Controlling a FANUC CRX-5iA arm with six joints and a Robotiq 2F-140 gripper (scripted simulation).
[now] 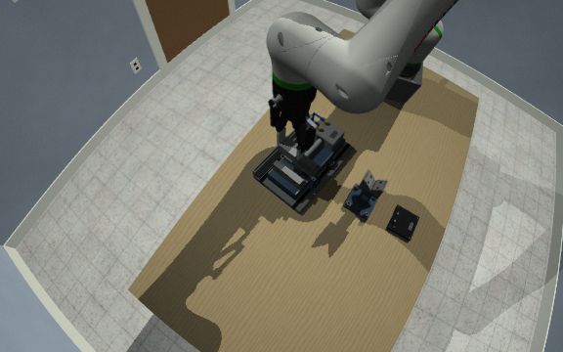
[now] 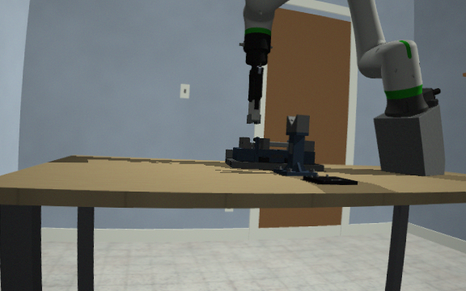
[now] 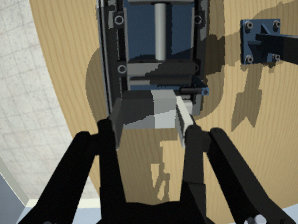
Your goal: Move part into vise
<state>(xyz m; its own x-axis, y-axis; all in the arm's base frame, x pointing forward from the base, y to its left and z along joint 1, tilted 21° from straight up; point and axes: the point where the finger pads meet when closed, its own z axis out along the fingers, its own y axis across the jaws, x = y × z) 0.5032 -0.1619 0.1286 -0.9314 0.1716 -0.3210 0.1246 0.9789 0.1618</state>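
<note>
Now: the moving jaw 3 cm behind my hand, 2 cm to the left of it and 11 cm below it. From my hand the other things lie so: air cylinder rod: 8 cm behind, 3 cm to the left, 11 cm below; then part: 3 cm below; then work stop rod: 1 cm ahead, 7 cm to the left, 10 cm below.
</note>
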